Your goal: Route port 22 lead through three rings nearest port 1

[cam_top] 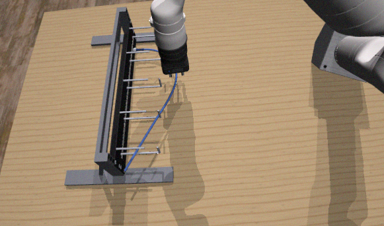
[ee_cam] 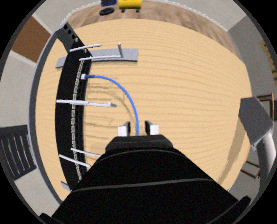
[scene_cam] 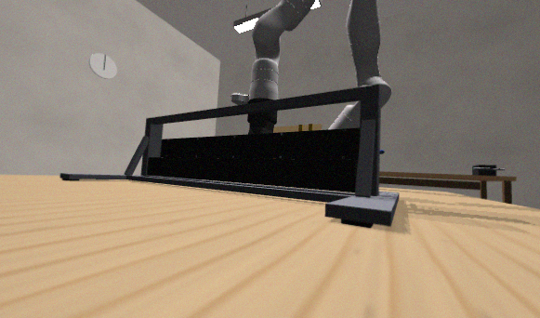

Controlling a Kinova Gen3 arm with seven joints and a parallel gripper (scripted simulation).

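Now: the rack 150 mm ahead of my hand, 90 mm to the left of it and 20 mm above it.
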